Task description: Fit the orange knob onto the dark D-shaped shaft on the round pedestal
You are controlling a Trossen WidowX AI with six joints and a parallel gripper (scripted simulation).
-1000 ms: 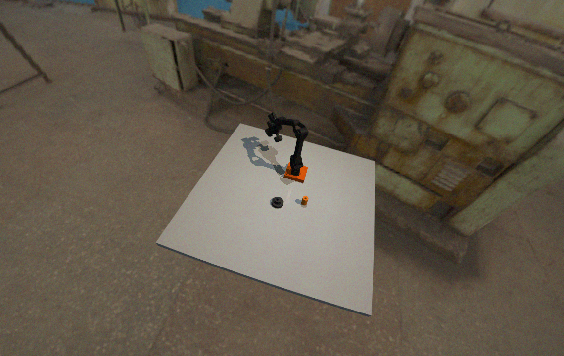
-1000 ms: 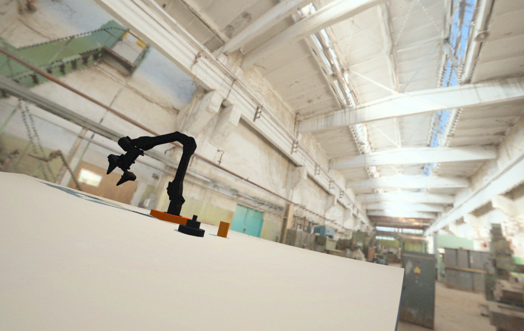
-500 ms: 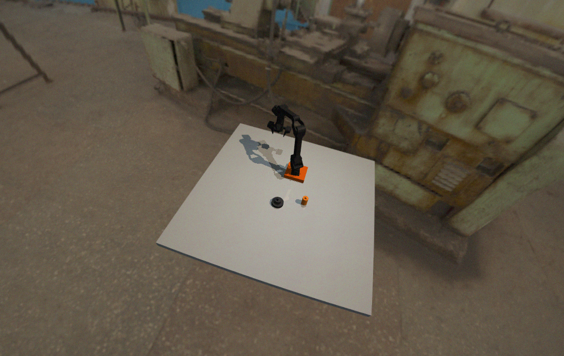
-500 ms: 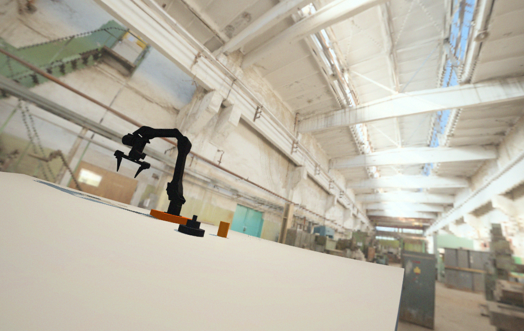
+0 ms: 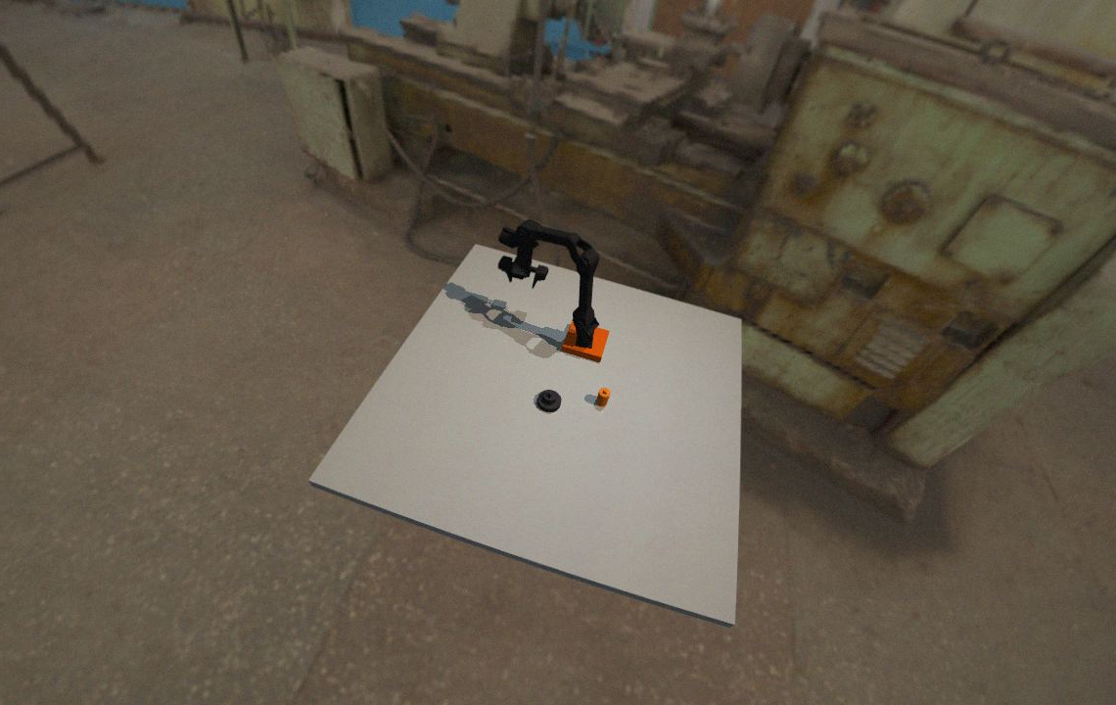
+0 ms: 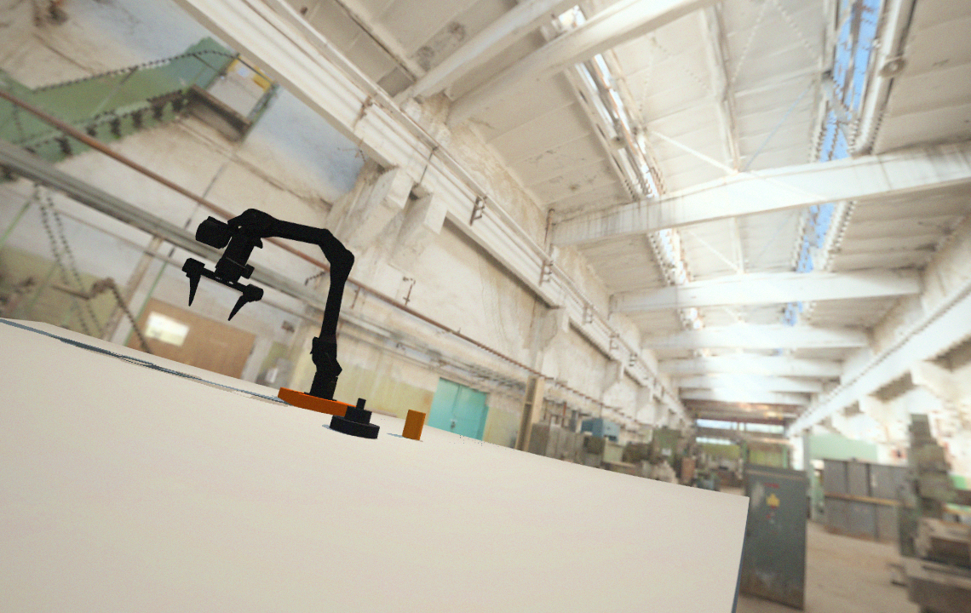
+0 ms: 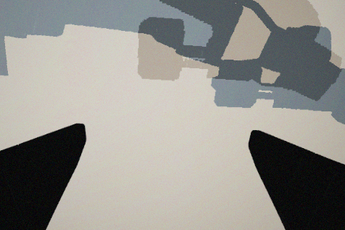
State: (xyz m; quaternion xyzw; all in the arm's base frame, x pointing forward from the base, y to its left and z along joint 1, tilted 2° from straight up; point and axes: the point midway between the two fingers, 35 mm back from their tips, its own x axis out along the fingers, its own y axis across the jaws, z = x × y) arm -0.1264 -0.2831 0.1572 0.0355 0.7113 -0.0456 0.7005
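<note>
Right now my gripper tip is 39 cm short of the orange knob, 38 cm to the right of it and 12 cm above it. The rest, counted from my gripper tip: dark round pedestal: 43 cm ahead, 19 cm to the left, 12 cm below.
</note>
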